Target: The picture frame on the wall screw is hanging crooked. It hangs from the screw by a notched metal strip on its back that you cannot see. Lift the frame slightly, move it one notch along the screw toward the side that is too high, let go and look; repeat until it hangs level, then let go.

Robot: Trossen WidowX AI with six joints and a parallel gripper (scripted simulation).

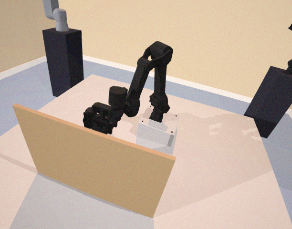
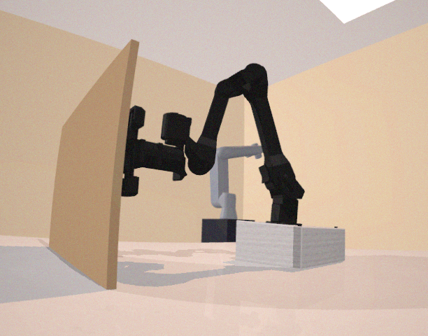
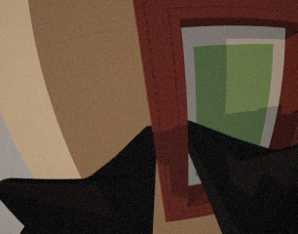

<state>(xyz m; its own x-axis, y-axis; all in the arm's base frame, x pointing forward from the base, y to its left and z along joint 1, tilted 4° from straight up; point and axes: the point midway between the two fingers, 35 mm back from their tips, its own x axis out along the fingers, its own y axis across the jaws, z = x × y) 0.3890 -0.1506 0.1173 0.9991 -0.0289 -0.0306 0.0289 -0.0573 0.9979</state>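
Now: gripper tip 5 cm above the picture frame and 1 cm short of it. The rest, counted from my gripper tip: tan wall board (7 cm below, 2 cm ahead, 1 cm to the left).
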